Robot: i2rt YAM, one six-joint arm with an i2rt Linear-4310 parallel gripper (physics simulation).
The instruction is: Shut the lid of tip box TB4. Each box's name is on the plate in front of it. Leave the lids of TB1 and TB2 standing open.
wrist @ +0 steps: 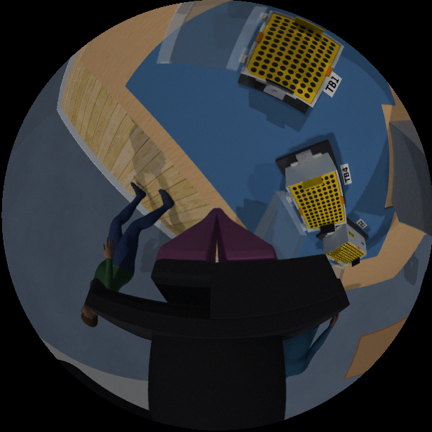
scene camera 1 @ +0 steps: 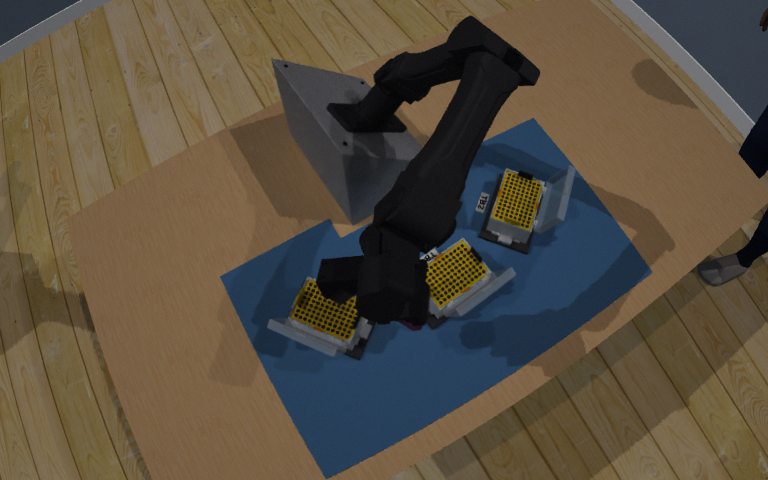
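Pixels of known places: gripper, fingertip midpoint: (scene camera 1: 416, 329); arm's base at its link origin: (scene camera 1: 367, 120).
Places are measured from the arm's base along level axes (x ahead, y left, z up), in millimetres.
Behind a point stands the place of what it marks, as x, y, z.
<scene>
Tip box TB4 (scene camera 1: 455, 274) {315, -50, -90} (wrist: 317, 202) is the middle box, with a yellow top full of holes. Its clear lid (scene camera 1: 485, 293) {391, -62, -4} (wrist: 281, 220) stands open on the side away from its name plate (wrist: 346, 174). My gripper (scene camera 1: 413, 324) {371, -191, 20} (wrist: 216, 214) has purple fingers that are shut and empty. In the scene view it is above the mat between TB4 and TB1, mostly hidden under the wrist. In the wrist view the fingertips are apart from TB4's lid, to its left. TB1 (scene camera 1: 325, 311) {225, -272, -90} (wrist: 295, 57) and TB2 (scene camera 1: 516, 200) {277, 146, -89} (wrist: 346, 251) also have open lids.
TB1's lid (scene camera 1: 303, 337) {267, -335, -2} (wrist: 205, 40) rises on its outer side, and TB2's lid (scene camera 1: 557, 200) {340, 188, -46} on its right in the scene view. The boxes stand on a blue mat (scene camera 1: 396, 396) {414, -265, -147} (wrist: 200, 115). The grey arm mount (scene camera 1: 317, 141) {-6, -108, 21} is behind them.
</scene>
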